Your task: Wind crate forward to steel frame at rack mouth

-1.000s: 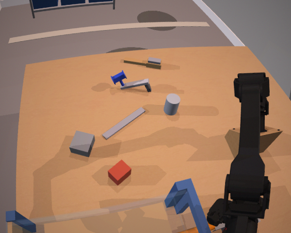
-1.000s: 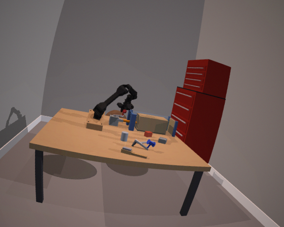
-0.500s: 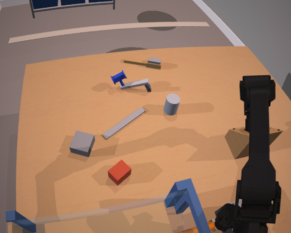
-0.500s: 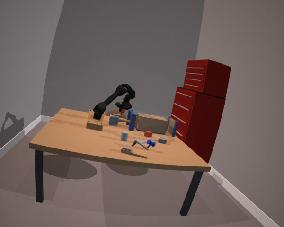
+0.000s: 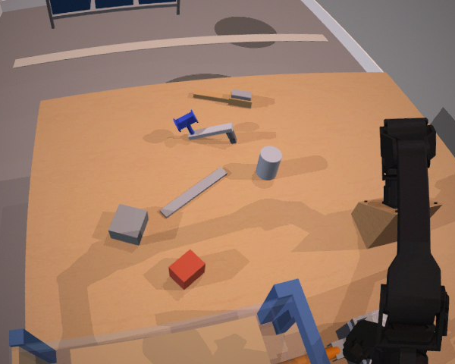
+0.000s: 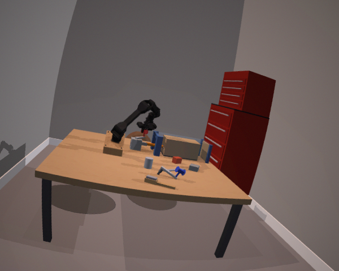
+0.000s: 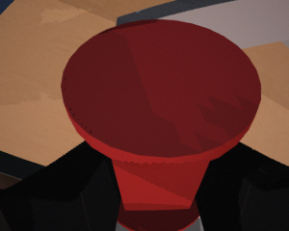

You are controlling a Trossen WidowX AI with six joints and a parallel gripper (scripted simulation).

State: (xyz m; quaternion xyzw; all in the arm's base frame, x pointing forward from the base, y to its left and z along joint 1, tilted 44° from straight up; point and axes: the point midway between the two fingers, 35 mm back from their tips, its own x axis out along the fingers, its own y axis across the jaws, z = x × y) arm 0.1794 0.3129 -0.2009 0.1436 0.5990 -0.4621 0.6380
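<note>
Right now my gripper tip is 50 mm to the left of the red-gripped winch handle, 30 mm above it and 10 mm past it. Round my gripper tip: blue steel frame: 120 mm ahead, 80 mm to the right, 20 mm below; then red knob: 10 mm to the right, 10 mm ahead; then grey winch: 110 mm to the right, 100 mm below, 50 mm behind.
</note>
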